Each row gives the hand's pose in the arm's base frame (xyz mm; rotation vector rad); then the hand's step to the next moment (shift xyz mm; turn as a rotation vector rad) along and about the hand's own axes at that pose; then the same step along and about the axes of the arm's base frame.
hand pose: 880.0 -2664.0 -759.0 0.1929 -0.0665 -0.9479
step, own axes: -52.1 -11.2 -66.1 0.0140 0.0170 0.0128
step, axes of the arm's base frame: -30.0 44.9 -65.5 0.0200 -0.0034 0.0154
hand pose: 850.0 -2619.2 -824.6 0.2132 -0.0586 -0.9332
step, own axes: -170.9 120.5 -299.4 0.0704 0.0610 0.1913
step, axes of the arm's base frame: 36.1 253.4 -260.5 0.0630 -0.0513 0.1967
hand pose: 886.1 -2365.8 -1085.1 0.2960 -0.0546 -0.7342
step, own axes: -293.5 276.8 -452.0 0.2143 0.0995 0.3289
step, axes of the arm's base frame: 31.2 501.9 -337.9 0.1740 -0.1543 0.3315
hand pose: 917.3 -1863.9 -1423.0 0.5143 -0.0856 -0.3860
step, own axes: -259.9 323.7 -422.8 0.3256 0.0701 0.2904
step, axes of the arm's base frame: -56.6 553.8 -202.9 0.2738 -0.2023 0.2817
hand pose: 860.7 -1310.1 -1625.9 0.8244 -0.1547 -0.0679
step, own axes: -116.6 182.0 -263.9 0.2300 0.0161 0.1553
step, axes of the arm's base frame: -71.9 328.8 -55.5 0.2015 -0.1294 0.1411
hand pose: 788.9 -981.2 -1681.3 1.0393 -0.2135 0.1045
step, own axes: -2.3 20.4 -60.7 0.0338 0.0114 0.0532
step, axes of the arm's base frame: 1.6 62.7 -13.0 0.0241 -0.0407 0.0432
